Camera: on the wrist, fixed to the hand. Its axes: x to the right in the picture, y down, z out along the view.
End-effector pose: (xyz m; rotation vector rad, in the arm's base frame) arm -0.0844 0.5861 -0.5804 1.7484 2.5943 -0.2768
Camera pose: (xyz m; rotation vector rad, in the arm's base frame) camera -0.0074 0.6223 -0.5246 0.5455 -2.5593 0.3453
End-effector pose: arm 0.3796 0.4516 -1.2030 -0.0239 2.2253 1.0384
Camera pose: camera 0.3209 0.4566 -1.1201 -1.5231 1.6942 -0.2706
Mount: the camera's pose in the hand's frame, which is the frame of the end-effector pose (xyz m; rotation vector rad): -0.0015 0.0759 -0.0677 0.3601 0.2642 -1.5972
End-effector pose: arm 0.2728 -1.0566 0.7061 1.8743 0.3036 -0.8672
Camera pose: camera 0.3431 -1.0325 0.7755 -1.6938 -1.9368 1.6060
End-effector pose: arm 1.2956 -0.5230 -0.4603 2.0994 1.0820 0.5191
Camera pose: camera 1.2934 -0.5270 -0.3587 0.7938 2.6048 -0.2437
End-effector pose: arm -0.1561 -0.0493 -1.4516 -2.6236 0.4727 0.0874
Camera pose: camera -0.1850 -0.1430 -1.4246 -1.9354 -1.3969 -0.7518
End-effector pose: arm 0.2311 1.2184 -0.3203 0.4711 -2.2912 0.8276
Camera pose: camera 0.2235 1.3197 -0.3143 1.8162 -0.8975 0.3453
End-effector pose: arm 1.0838 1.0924 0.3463 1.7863 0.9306 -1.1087
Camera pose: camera 1.1722 1.1236 0.3859 -0.9363 -2.0497 1.5808
